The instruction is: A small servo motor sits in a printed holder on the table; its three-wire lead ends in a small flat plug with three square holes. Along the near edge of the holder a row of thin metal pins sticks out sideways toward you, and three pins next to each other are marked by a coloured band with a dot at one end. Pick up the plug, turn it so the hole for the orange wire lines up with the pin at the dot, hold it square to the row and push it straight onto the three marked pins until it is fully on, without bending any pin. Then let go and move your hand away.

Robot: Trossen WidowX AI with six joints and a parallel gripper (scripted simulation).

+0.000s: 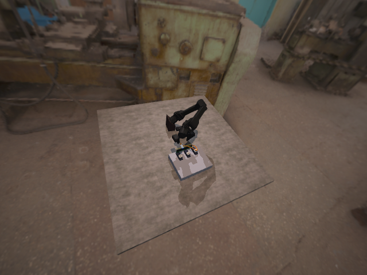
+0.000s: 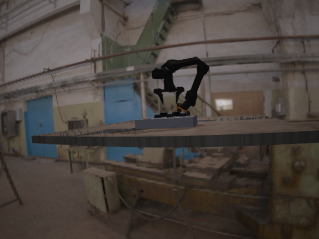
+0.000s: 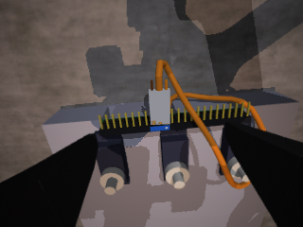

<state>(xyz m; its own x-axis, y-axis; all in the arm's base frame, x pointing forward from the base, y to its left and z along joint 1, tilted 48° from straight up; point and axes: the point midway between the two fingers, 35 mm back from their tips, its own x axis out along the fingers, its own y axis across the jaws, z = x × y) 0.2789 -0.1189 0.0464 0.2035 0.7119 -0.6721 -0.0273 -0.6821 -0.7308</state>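
Now: the blue band 20 mm ahead of my gripper tip and 50 mm below it. From my gripper tip the other things lie so: grey holder (180 mm ahead, 10 mm to the left, 100 mm below); dark servo (80 mm ahead, 20 mm to the left, 80 mm below).
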